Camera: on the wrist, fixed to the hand. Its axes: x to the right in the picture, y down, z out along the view.
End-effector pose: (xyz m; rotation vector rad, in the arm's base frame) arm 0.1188 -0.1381 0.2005 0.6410 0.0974 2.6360
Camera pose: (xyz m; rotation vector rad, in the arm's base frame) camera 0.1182 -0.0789 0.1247 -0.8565 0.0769 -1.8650
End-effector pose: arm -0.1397 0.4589 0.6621 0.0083 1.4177 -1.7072
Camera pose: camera -0.2115 0.5148 0.6933 0.7293 0.5087 -0.5590
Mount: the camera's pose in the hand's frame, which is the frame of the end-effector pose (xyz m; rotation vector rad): -0.0068 -0.0660 -0.0697 0.3050 -0.3285 1.4999
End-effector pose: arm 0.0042 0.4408 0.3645 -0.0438 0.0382 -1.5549
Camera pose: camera -0.0655 0.4463 0.2983 -0.0167 -0.3543 -0.0310
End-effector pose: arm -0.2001 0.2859 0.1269 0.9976 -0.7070 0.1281
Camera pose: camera -0.1445 0.3068 0.0512 0.5722 -1.6603 1.4276
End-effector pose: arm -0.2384 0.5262 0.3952 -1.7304 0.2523 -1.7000
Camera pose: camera -0.3259 0.5562 0.4219 -0.9815 0.8134 -0.3145
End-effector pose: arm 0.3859 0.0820 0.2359 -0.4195 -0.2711 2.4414
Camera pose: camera 0.4531 0.1351 0.1922 0.0039 -0.2918 -2.3123
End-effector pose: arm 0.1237 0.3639 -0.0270 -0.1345 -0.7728 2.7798
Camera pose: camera 0.1554 0.4512 -0.0522 0.1245 0.1036 -1.8763
